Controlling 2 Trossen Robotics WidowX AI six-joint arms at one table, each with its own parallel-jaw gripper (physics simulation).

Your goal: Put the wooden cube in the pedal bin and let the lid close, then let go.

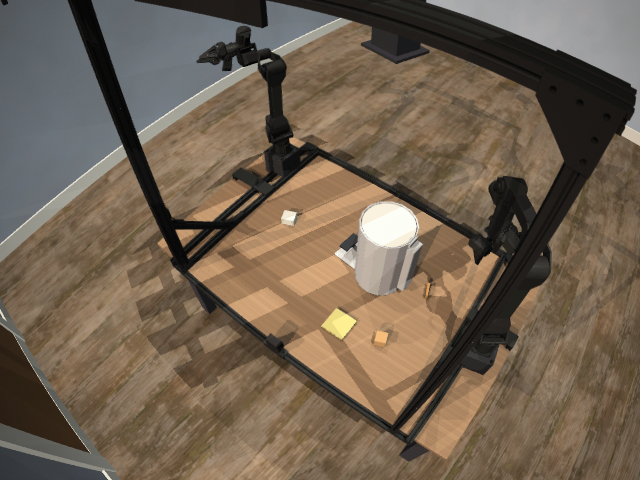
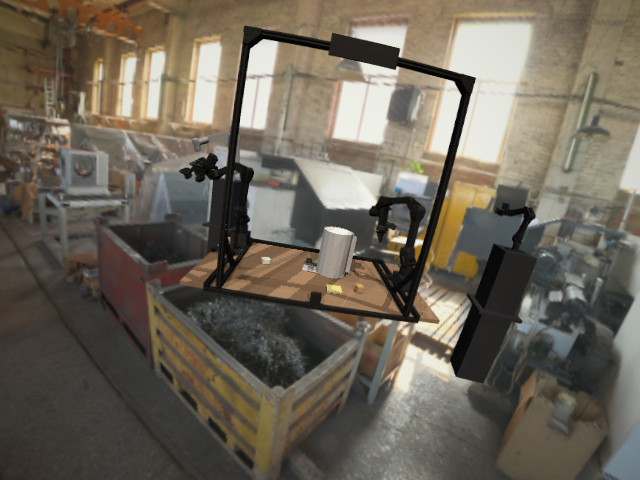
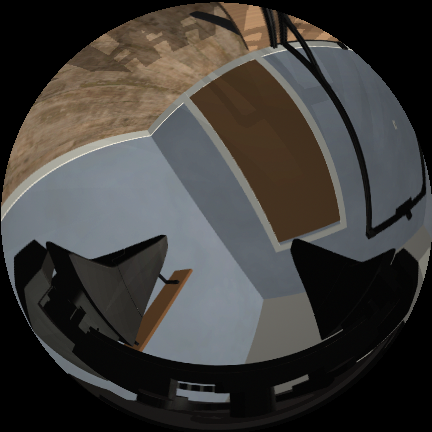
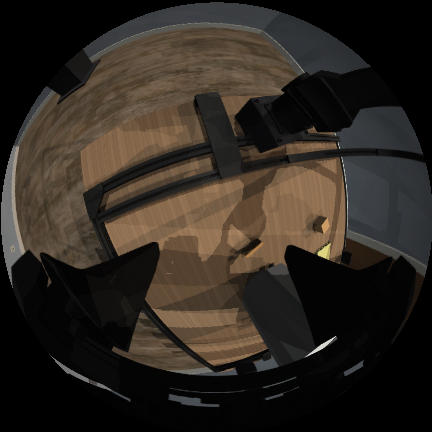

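Pixels of known places: left gripper, fingertip midpoint: (image 1: 197, 59) (image 2: 184, 167) (image 3: 232, 244); right gripper, fingertip midpoint: (image 1: 485, 258) (image 2: 380, 242) (image 4: 224, 251); left arm's base at its link origin: (image 1: 281, 149) (image 2: 241, 231); right arm's base at its link origin: (image 1: 483, 345) (image 2: 405, 274) (image 4: 283, 116).
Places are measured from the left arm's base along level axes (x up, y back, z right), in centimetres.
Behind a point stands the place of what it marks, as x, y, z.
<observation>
The wooden cube (image 1: 381, 338) {-7.0, -72.7, 35.7} (image 2: 358, 288) {-7.9, -71.6, 37.2} (image 4: 321, 225) {-7.1, -73.0, 33.5}, small and orange-tan, sits on the table near the yellow square. The pedal bin (image 1: 383, 266) {6.3, -62.1, 22.9} (image 2: 333, 254) {3.5, -56.9, 23.9} (image 4: 270, 302) {-0.2, -65.0, 11.2} is a tall pale cylinder standing upright; its white lid (image 1: 388, 225) {15.0, -58.0, 16.2} lies shut across the top. A dark pedal (image 1: 349, 242) {-5.3, -44.6, 15.3} (image 2: 309, 260) {-5.3, -44.9, 15.5} sticks out at its left. My right gripper (image 1: 476, 254) {9.7, -85.8, 3.3} (image 2: 381, 238) {9.7, -85.8, 3.3} (image 4: 224, 251) {9.7, -85.8, 3.3} is open and empty above the table's right part, right of the bin and away from the cube. My left gripper (image 1: 200, 59) {33.9, 36.4, 6.5} (image 2: 183, 172) {33.9, 36.4, 6.5} (image 3: 232, 244) {33.9, 36.4, 6.5} is open and empty, raised high and pointing away from the table.
A yellow square (image 1: 339, 323) {-9.4, -59.3, 38.6} (image 2: 333, 289) {-9.4, -58.7, 40.1} (image 4: 324, 251) {-9.4, -60.9, 39.0} lies left of the cube. A thin orange piece (image 1: 428, 289) {-8.0, -74.6, 12.2} (image 4: 253, 248) {-8.1, -74.7, 12.0} is right of the bin. A white block (image 1: 288, 218) {-7.6, -21.0, 19.2} (image 2: 265, 260) {-8.2, -20.4, 20.2} lies at the left. A black frame (image 1: 124, 129) {51.7, -7.4, 57.4} (image 2: 448, 170) {57.0, -92.1, 56.3} rises around the table.
</observation>
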